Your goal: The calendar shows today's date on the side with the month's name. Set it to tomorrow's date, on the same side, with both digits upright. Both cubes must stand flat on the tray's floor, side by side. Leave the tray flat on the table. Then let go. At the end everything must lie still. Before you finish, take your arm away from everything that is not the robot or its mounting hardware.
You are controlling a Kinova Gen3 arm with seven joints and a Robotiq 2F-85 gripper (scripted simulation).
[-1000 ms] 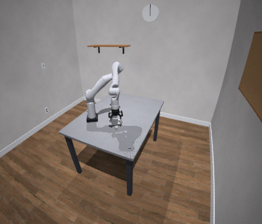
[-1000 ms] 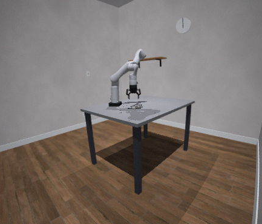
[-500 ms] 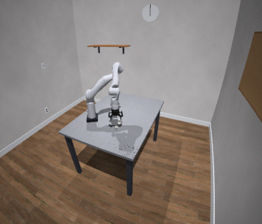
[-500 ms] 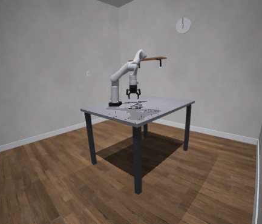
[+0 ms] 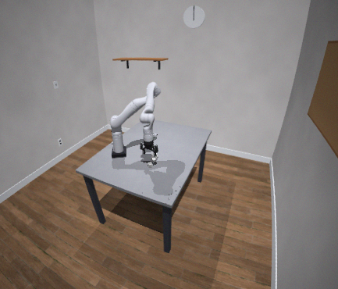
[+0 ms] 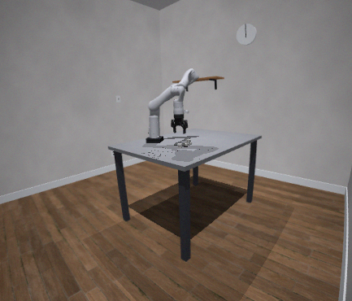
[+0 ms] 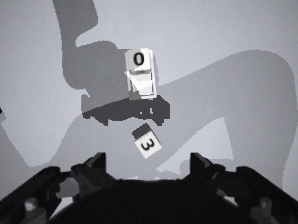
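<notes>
My hand is 10 cm above the white digit cube. From my hand the other things lie so: calendar tray: 11 cm to the left, 11 cm below.
</notes>
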